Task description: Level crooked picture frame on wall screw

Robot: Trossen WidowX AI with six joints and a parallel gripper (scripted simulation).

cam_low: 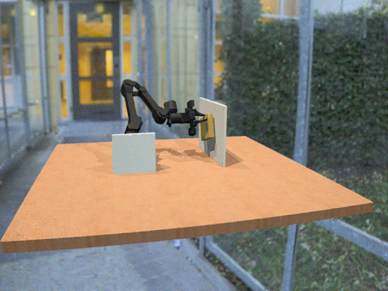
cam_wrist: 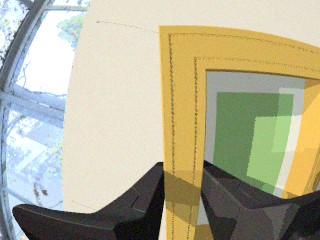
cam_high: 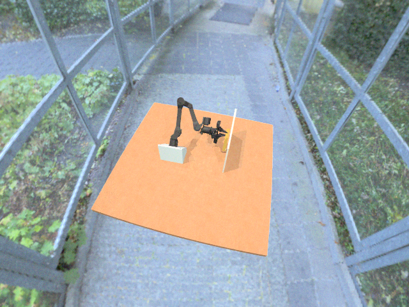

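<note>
Now: the picture frame 5 cm below my gripper tip and 1 cm to the right of it.
</note>
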